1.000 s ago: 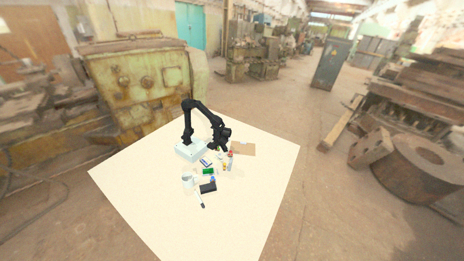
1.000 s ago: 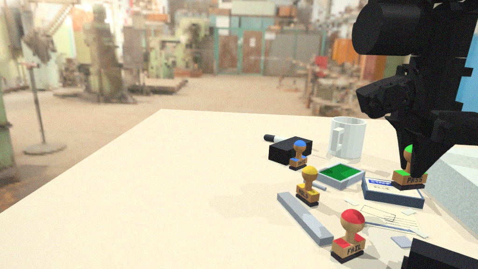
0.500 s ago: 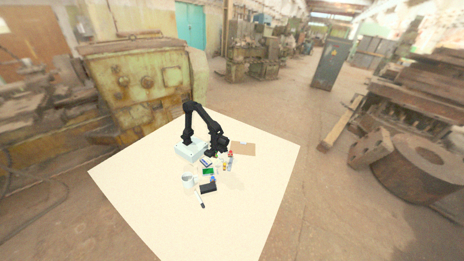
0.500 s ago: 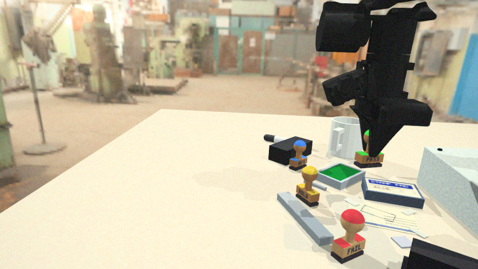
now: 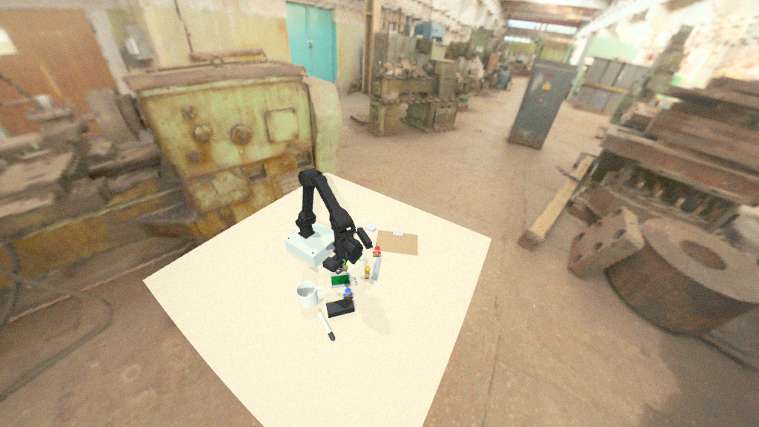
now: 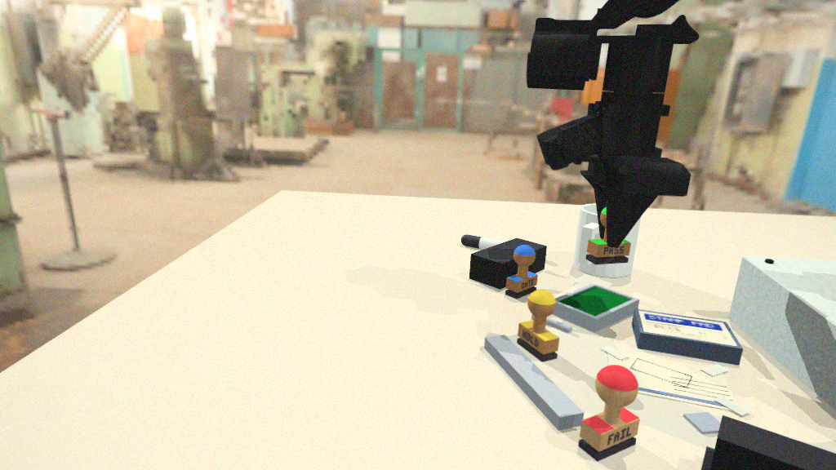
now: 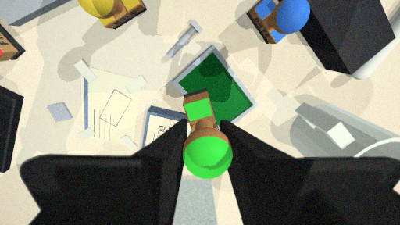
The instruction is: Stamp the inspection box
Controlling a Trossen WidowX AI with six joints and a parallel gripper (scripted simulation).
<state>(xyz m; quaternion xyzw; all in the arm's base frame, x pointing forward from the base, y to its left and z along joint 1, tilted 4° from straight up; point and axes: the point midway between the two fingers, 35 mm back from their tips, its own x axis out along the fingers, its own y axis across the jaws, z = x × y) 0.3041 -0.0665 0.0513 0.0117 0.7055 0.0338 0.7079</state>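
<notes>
My gripper tip is 90 mm above the green ink pad and 20 mm to the left of it. From my gripper tip the other things lie so: PASS stamp (right at my gripper tip); blue stamp (80 mm ahead, 70 mm below, 60 mm to the right); blue stamp pad box (80 mm below, 80 mm behind, 40 mm to the left).
</notes>
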